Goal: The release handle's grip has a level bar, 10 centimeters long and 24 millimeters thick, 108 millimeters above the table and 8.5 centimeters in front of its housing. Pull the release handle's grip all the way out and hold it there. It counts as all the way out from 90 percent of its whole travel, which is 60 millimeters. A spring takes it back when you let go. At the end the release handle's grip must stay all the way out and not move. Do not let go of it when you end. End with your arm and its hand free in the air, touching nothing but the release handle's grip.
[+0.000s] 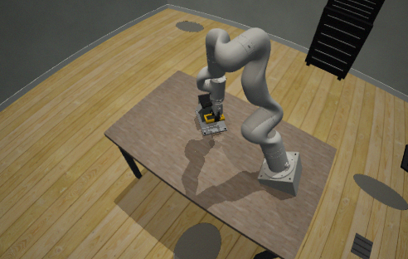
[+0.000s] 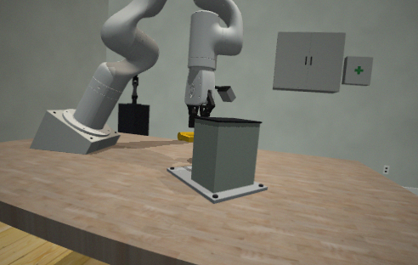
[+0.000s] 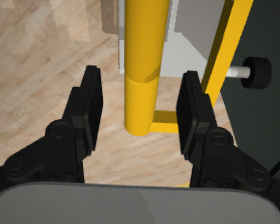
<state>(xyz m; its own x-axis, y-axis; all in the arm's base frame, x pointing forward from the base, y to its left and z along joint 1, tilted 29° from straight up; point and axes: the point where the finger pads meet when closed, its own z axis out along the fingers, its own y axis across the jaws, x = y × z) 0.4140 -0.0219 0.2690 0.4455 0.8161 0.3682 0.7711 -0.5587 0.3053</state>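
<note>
Now: hand 140 mm above the grey baseplate, 80 mm short of it and 50 mm to the left of it.
</note>
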